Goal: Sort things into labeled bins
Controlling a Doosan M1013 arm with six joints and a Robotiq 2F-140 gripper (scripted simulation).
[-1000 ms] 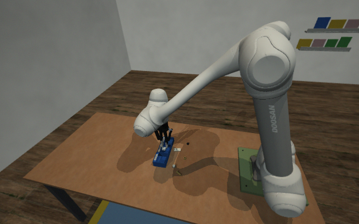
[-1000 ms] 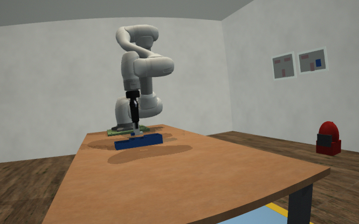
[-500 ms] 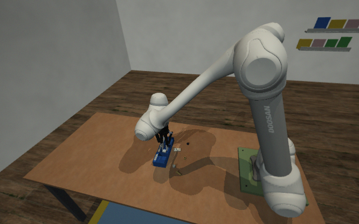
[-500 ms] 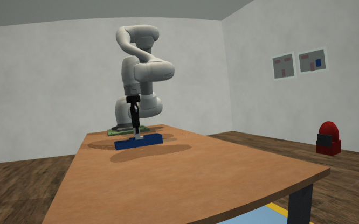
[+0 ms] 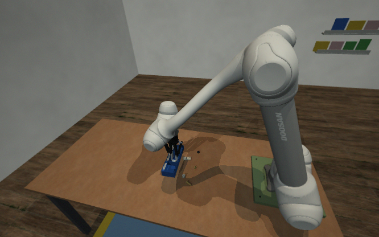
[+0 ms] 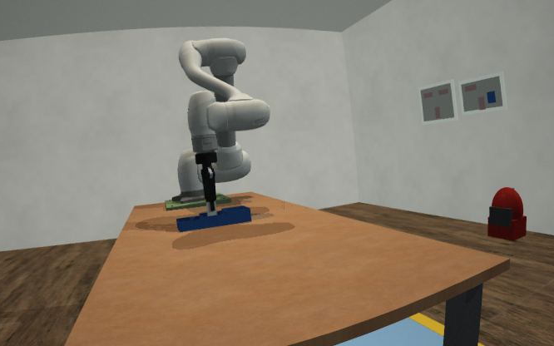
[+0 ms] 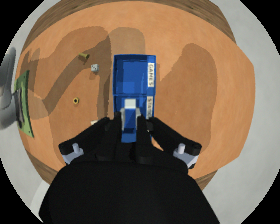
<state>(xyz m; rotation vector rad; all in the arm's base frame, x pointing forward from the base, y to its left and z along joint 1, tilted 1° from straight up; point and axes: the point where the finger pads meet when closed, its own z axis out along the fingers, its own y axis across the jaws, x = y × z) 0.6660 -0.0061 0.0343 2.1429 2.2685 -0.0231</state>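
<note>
Now: hand 1 cm short of the long blue bin and 3 cm above it. The rest, counted from my hand: black nut (14 cm behind, 11 cm to the right, 5 cm below); brass nut (15 cm behind, 2 cm to the left, 5 cm below); white flat part (8 cm behind, 4 cm to the right, 4 cm below).
</note>
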